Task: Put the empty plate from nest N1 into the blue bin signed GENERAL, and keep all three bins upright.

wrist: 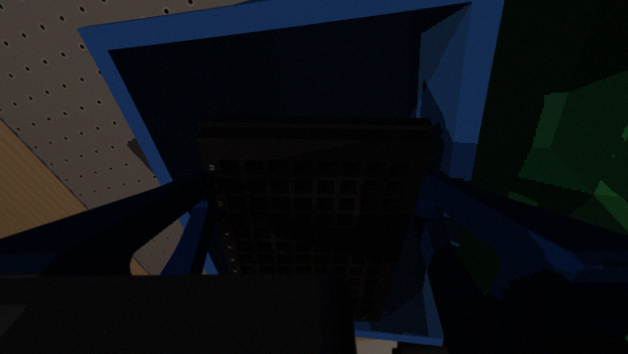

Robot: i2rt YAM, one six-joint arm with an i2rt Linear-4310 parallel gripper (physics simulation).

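Places are measured from the arm's base along level axes (x ahead, y up, z right), in millimetres.
Where they show: gripper, fingertip midpoint: point(314, 178).
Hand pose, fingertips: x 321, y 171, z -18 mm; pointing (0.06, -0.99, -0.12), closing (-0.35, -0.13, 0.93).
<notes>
After its pixels a point has its place.
My gripper point(314, 178) {x 321, y 171, z -18 mm} is shut on the dark well plate point(320, 150) {x 340, y 185, z -7 mm}, one finger at each long side. The plate has a grid of square wells and small pale marks along its left edge; its wells look empty, though the view is dark. The plate is over the opening of the blue bin point(300, 17) {x 380, y 180, z 2 mm}, whose rim shows around it at the top, left, right and bottom. How deep the plate is relative to the rim is hard to tell. The GENERAL sign does not show in the view.
A green bin point(575, 120) {x 226, y 26, z 151 mm} stands close along the right side of the blue bin. A grey perforated board point(40, 75) {x 412, y -3, z -312 mm} lies to the left, with a wood surface point(30, 190) {x 297, y -16, z -492 mm} beyond it. A dark block, part of the arm, covers the bottom left.
</notes>
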